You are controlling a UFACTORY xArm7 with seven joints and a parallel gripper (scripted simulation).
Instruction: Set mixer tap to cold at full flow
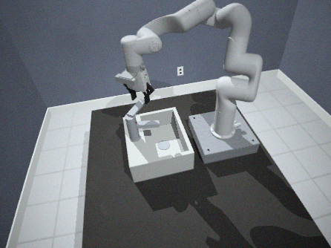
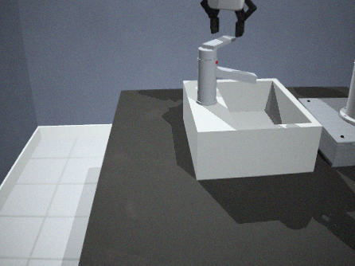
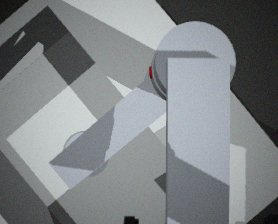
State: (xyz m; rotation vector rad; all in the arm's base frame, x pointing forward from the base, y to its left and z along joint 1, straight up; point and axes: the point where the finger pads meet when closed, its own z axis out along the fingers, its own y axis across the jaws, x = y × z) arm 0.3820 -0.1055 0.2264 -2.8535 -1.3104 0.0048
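Now: hand 30 mm to the right of the flat lever, 30 mm above it and 20 mm short of it. From my hand the other things lie so: white sink basin 260 mm below, 70 mm to the left, 60 mm behind; then grey mixer tap 70 mm below, 50 mm to the left, 40 mm ahead.
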